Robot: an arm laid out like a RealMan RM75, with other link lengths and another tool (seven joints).
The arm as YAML. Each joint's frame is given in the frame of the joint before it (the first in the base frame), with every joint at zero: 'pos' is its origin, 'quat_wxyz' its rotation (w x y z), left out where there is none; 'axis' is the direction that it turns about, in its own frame. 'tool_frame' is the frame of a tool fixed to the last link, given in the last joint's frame.
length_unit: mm
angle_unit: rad
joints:
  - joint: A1
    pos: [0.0, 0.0, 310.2]
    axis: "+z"
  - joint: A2
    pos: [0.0, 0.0, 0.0]
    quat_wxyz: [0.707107, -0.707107, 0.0, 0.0]
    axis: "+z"
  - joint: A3
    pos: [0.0, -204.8, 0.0]
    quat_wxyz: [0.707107, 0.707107, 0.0, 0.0]
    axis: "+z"
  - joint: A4
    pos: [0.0, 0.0, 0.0]
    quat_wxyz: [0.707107, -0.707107, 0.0, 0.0]
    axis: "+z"
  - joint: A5
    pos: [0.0, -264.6, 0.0]
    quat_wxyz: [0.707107, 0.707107, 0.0, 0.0]
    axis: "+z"
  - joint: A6
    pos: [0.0, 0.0, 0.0]
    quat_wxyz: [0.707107, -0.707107, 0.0, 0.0]
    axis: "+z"
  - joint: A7
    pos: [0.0, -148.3, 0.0]
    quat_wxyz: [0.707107, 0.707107, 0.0, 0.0]
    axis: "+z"
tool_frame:
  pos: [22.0, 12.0, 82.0]
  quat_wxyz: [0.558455, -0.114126, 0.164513, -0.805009]
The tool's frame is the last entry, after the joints.
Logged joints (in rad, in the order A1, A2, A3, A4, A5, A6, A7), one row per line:
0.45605, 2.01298, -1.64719, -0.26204, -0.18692, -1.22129, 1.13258
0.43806, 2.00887, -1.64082, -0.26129, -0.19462, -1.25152, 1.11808
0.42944, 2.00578, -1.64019, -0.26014, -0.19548, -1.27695, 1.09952
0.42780, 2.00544, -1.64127, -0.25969, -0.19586, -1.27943, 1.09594
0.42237, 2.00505, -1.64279, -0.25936, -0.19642, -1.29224, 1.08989
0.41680, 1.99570, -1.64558, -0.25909, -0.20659, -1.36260, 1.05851
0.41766, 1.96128, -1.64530, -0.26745, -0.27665, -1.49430, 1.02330
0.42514, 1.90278, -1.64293, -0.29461, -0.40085, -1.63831, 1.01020
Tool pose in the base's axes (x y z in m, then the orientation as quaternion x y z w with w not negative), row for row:
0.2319, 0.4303, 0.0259, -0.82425, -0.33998, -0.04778, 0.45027
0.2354, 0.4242, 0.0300, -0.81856, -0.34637, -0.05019, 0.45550
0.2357, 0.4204, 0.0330, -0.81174, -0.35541, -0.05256, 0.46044
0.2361, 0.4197, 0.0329, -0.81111, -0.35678, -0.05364, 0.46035
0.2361, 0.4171, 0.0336, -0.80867, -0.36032, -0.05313, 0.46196
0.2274, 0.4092, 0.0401, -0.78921, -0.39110, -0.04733, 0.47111
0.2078, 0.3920, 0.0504, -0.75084, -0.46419, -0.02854, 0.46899
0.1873, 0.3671, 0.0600, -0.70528, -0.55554, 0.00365, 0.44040
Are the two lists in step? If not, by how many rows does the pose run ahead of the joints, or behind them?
They are in step.
